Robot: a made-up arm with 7 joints.
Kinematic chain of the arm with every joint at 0, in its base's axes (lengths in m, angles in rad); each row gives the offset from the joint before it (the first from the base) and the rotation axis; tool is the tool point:
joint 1: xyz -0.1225 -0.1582 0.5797 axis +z
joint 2: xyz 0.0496 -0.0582 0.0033 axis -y
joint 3: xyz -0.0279 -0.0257 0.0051 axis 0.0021 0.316 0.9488
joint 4: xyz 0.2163 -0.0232 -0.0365 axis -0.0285 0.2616 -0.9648
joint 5: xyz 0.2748 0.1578 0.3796 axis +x
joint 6: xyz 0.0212 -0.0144 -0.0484 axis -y
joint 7: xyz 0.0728 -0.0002 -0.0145 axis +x
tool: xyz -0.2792 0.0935 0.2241
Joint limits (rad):
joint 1: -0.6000..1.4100
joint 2: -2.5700..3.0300
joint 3: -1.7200..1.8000
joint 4: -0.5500..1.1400
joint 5: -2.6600..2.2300
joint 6: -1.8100..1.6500
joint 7: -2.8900..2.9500
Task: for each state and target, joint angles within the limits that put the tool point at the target. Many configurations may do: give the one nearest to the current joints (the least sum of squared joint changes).
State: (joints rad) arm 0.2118 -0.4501 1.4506 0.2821 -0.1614 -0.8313 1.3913
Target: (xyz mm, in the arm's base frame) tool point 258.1 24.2 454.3
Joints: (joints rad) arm -0.0516 -0.8359 1.2513 0.4161 0.3395 -0.4598 1.8618
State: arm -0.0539 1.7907 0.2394 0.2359 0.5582 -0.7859 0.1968
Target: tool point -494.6 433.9 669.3
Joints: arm -0.4970 2.1363 0.6193 -0.0141 0.3322 -0.7945 -0.0069
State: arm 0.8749 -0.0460 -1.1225 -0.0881 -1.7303 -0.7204 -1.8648
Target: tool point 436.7 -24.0 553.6
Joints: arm 0.7624 -0.6510 -0.9380 0.2714 -1.5457 -1.1631 -1.3502
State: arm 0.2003 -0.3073 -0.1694 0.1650 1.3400 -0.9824 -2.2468
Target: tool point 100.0 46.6 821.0
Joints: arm 0.3333 -0.3615 -0.0128 -0.0947 1.1720 -0.7728 -2.7344
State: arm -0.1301 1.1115 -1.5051 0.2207 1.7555 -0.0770 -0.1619
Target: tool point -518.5 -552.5 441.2
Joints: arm 0.1170 1.3188 -1.5464 0.3034 1.7908 -0.2821 -0.1027
